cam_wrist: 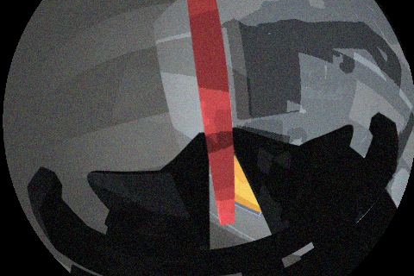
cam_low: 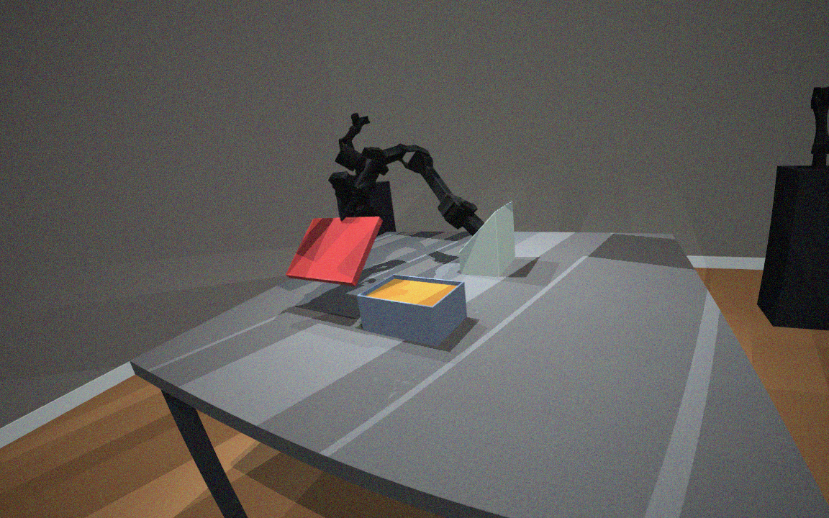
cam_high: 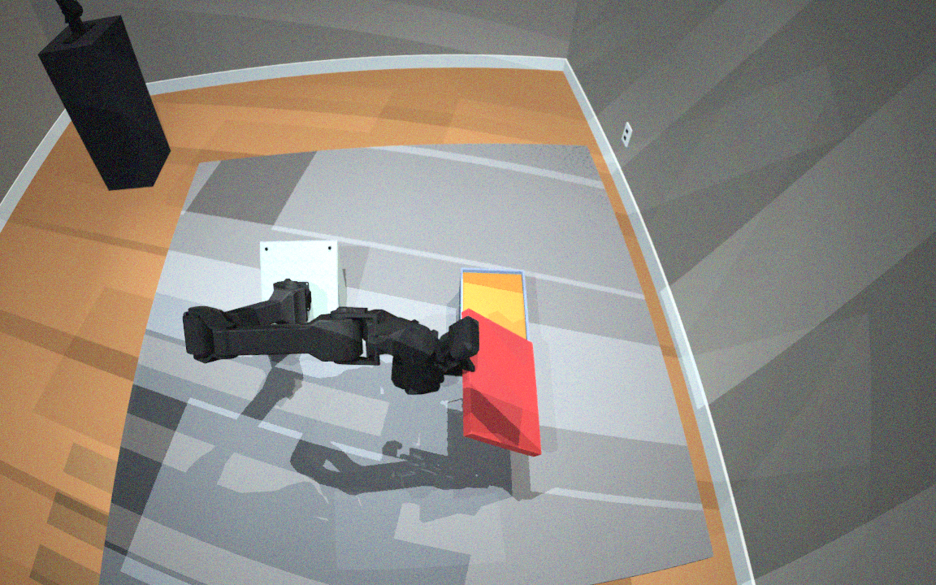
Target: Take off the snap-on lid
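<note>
The red lid is 6 cm ahead of my gripper tip and 5 cm below it. The rest, counted from my gripper tip: storage box: 23 cm to the left, 18 cm below, 8 cm ahead.
</note>
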